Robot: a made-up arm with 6 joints.
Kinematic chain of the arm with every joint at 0, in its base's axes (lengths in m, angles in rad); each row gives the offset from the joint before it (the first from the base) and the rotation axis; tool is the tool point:
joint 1: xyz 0 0 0.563 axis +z
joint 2: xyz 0 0 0 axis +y
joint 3: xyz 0 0 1.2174 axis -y
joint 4: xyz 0 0 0 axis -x
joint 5: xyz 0.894 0 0 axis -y
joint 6: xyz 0 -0.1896 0 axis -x
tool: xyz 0 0 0
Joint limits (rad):
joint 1: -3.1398..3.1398
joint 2: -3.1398..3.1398
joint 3: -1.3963..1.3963
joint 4: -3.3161..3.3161
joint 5: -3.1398..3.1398
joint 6: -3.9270..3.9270
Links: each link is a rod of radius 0.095 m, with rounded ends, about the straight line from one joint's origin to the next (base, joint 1, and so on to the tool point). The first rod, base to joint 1, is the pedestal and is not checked.
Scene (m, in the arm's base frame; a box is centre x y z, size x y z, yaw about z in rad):
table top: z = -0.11
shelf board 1: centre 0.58 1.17 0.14 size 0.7 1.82 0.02 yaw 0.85
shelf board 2: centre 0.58 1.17 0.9 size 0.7 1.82 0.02 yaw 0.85
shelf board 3: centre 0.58 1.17 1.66 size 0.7 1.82 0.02 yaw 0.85
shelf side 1: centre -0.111 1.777 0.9 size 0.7 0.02 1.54 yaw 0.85
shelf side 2: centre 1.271 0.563 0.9 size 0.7 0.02 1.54 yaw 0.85
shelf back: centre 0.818 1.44 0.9 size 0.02 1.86 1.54 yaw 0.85
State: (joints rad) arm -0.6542 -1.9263 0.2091 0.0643 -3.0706 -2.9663
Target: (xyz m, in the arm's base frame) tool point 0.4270 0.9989 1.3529
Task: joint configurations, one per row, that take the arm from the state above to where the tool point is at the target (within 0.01 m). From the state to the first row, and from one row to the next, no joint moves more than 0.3 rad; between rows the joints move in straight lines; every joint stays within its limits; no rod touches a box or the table.
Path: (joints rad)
1: -0.5161 -1.7261 -0.0408 -0.0119 -3.0844 -2.9540
2: -0.3780 -1.5259 -0.2906 -0.0882 -3.0983 -2.9417
3: -0.2399 -1.3257 -0.5405 -0.1644 -3.1121 -2.9294
4: -0.1019 -1.1255 -0.7903 -0.2406 -3.1260 -2.9171
5: 0.0362 -0.9252 -1.0402 -0.3169 -3.1398 -2.9048
6: 0.2974 -0.6957 -0.8778 -0.2626 -3.1260 -2.9171
7: 0.5586 -0.4661 -0.7155 -0.2083 -3.1121 -2.9294
8: 0.8197 -0.2365 -0.5531 -0.1541 -3.0983 -2.9417
9: 1.0809 -0.0069 -0.3907 -0.0998 -3.0844 -2.9540
10: 1.3421 0.2227 -0.2283 -0.0455 -3.0706 -2.9663

